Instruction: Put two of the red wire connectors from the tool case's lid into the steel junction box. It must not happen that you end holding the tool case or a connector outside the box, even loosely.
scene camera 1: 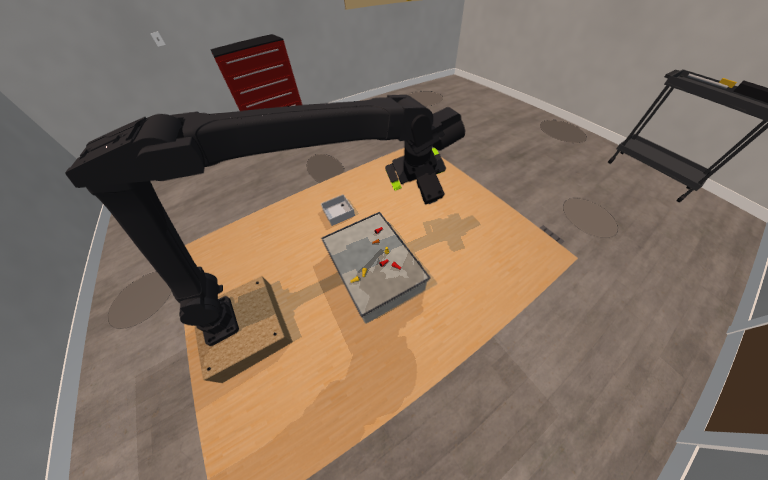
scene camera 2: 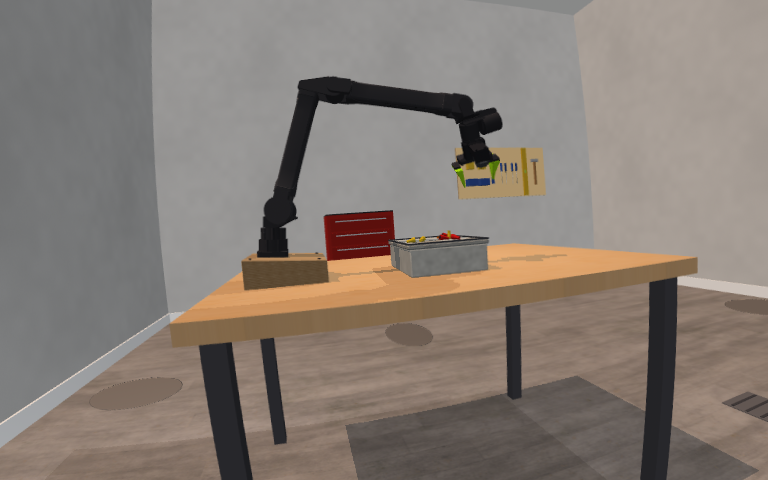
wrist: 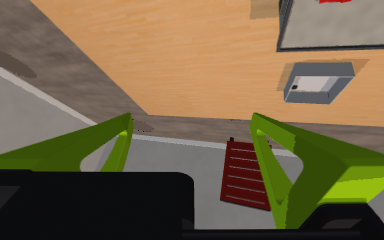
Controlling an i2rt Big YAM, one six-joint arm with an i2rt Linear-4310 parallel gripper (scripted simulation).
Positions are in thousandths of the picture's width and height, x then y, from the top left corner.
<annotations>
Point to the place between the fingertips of my gripper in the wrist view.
At 499, 498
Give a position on a grey tool case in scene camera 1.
At 458, 518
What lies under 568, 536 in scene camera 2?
A grey tool case.
</annotations>
